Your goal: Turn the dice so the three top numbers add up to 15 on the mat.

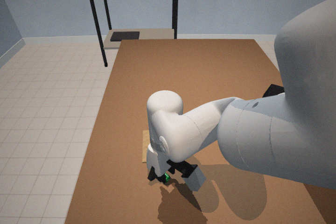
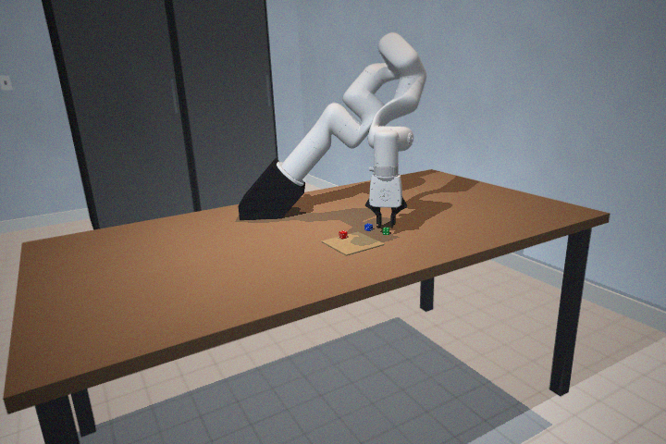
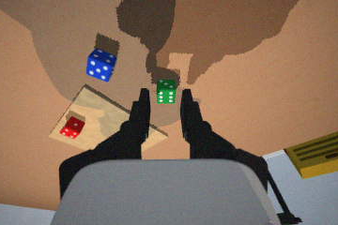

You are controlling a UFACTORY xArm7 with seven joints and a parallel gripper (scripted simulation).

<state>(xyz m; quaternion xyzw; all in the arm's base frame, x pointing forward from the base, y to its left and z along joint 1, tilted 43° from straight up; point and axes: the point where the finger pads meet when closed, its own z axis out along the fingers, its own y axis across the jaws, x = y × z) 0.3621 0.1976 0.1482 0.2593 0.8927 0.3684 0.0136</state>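
Right now the green die is 40 mm below my hand. Round my hand: blue die (50 mm behind, 40 mm to the right, 40 mm below); then tan mat (50 mm ahead, 130 mm to the right, 40 mm below); then red die (140 mm to the right, 30 mm below).
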